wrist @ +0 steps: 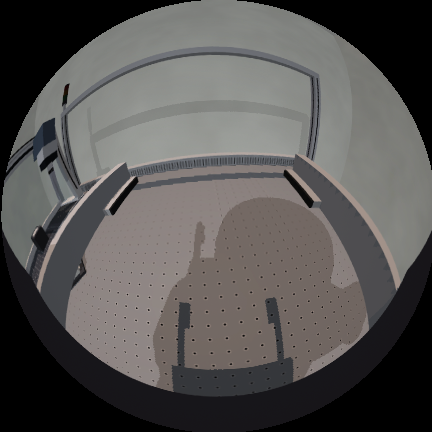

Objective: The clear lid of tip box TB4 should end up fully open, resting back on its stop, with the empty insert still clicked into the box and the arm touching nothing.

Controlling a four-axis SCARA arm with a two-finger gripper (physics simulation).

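Places are measured from the arm's base along level axes (x ahead, y down, z left), in metres.
Pixels of known places: gripper, fingertip midpoint: (207,161).
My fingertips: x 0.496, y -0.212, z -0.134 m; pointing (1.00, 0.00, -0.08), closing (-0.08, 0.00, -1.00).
Behind a point stands the place of what it marks.
My gripper (207,161) {x 0.496, y -0.212, z -0.134 m} is open, its two grey fingers wide apart at the left and right of the wrist view, each with a dark pad on its inner side near the tip. No object shows between the fingers. Under them is the perforated board, with the shadow of the gripper and arm on it. Tip box TB4, its clear lid and its insert cannot be made out in this view, so the lid's position cannot be told.
The perforated board (120,280) {x 0.491, y -0.013, z 0.061 m} stretches to a slotted strip (215,162) {x 1.004, y -0.024, z -0.181 m} at the back. A grey frame (314,115) {x 1.008, y -0.321, z -0.686 m} rises behind it. At the left are a dark blue box (46,140) on a post and a small black object (39,237) {x 0.523, y -0.107, z 0.515 m}. A dark-edged thing is partly hidden behind the left finger.
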